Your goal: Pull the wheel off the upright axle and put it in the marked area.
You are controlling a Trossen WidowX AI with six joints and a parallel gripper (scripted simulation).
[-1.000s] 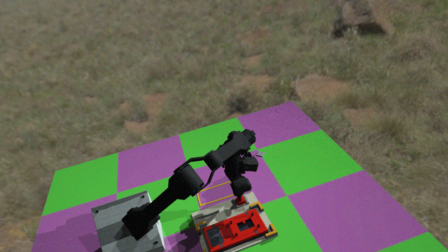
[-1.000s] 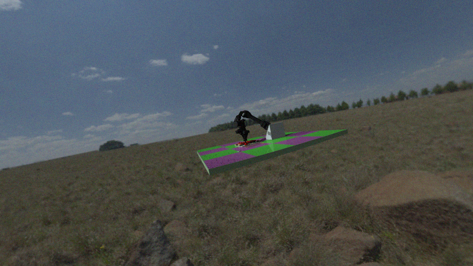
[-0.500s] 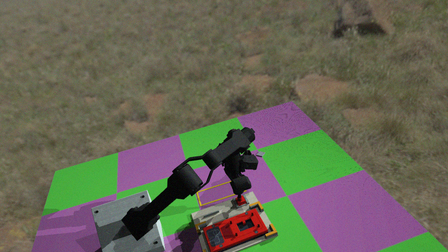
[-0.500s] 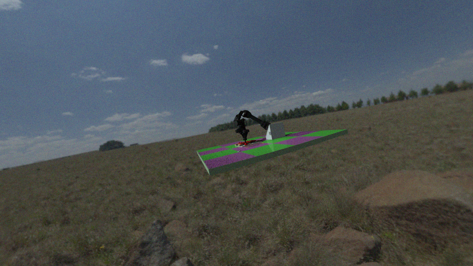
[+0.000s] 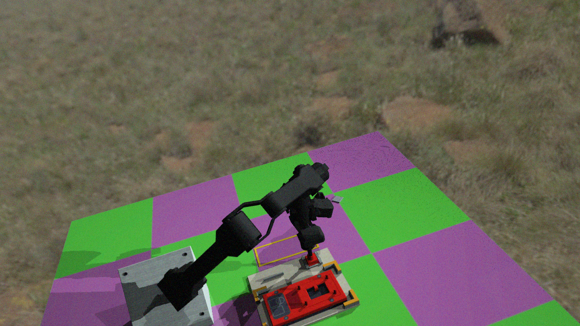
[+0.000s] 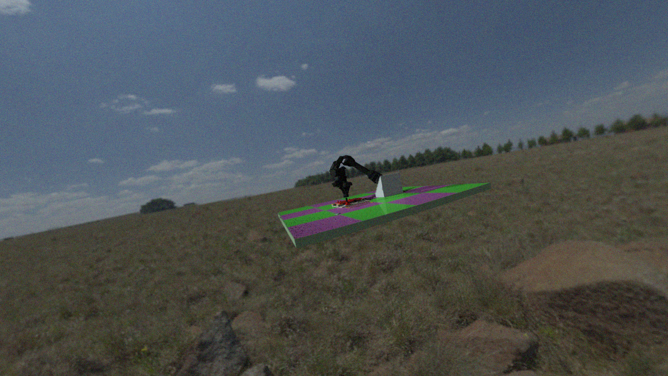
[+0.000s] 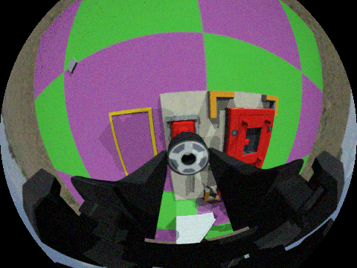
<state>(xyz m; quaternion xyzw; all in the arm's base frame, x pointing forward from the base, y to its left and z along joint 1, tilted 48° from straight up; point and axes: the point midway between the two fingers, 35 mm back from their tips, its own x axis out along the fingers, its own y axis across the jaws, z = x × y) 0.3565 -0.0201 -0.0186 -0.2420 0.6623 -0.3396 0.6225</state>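
My gripper tip is 4 cm above the black upright axle. From my gripper tip the other things lie so: grey fixture board: 6 cm behind, 9 cm to the right, 7 cm below.
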